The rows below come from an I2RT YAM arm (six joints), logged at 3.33 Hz.
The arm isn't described. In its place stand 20 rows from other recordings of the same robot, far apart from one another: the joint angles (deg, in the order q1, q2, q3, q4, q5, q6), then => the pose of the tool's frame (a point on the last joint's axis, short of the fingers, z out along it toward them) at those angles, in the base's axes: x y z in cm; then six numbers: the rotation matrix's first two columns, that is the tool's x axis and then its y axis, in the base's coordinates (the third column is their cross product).
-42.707, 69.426, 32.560, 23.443, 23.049, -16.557 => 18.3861 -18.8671 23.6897 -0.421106 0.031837 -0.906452 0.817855 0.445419 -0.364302
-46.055, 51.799, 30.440, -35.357, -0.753, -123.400 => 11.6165 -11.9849 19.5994 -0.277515 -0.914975 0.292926 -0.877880 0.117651 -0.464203
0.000, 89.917, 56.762, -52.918, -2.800, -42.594 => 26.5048 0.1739 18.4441 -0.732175 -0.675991 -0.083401 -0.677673 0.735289 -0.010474
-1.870, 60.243, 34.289, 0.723, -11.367, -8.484 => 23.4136 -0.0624 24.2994 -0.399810 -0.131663 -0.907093 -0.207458 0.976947 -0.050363
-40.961, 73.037, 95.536, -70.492, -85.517, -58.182 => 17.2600 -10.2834 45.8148 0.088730 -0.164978 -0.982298 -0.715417 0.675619 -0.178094
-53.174, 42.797, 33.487, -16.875, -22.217, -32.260 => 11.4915 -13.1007 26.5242 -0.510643 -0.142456 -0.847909 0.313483 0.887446 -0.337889
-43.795, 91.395, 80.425, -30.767, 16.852, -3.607 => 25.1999 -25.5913 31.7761 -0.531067 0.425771 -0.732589 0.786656 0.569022 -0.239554
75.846, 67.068, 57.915, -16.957, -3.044, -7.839 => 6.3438 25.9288 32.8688 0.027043 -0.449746 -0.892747 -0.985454 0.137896 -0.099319
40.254, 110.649, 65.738, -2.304, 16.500, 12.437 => 31.3653 25.2317 15.0702 -0.648690 -0.278663 -0.708201 -0.340623 0.938455 -0.057262
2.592, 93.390, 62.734, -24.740, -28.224, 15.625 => 33.5695 3.2050 21.7006 -0.874864 0.197955 -0.442072 -0.075290 0.846005 0.527832
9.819, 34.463, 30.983, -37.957, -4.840, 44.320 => 13.0139 2.5572 23.5462 -0.628814 0.597694 -0.497348 0.289434 0.773589 0.563727
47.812, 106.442, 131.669, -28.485, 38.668, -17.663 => 28.0012 27.5820 51.9617 0.012057 -0.339459 -0.940543 -0.163651 0.927259 -0.336763
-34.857, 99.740, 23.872, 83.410, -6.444, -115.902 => 24.1149 -16.3090 16.5116 -0.475789 -0.757916 0.446305 -0.111320 -0.451449 -0.885326
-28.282, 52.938, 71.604, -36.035, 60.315, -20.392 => 12.7350 -10.3639 43.2072 -0.582595 0.117509 -0.804223 0.812750 0.089828 -0.575646
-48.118, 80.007, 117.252, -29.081, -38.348, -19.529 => 17.2525 -15.9319 58.4012 0.031221 -0.427516 -0.903469 0.195579 0.889049 -0.413934
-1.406, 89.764, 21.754, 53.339, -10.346, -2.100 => 27.1827 -0.0276 14.5179 -0.247542 -0.029983 -0.968413 -0.158724 0.987272 0.010005
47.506, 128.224, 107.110, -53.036, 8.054, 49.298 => 31.6676 33.8281 18.3521 -0.957652 0.065892 -0.280286 0.033400 0.992313 0.119162
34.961, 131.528, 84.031, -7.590, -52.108, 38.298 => 36.0610 28.6418 9.2443 -0.974937 -0.217220 -0.048101 -0.150198 0.483119 0.862575
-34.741, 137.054, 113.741, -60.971, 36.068, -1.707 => 37.6101 -28.6329 14.9244 -0.832445 0.547992 -0.082103 0.484237 0.647420 -0.588525
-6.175, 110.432, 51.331, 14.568, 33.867, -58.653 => 35.9040 -5.8800 10.8848 -0.776294 -0.629280 -0.037062 -0.343555 0.471647 -0.812108
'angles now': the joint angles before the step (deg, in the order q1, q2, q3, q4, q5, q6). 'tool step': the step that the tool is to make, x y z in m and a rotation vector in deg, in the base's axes. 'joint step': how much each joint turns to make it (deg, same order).
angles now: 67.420 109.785 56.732 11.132 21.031 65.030
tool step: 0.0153 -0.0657 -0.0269 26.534 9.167 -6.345
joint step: -8.091 -2.033 -20.327 33.937 -12.591 16.163
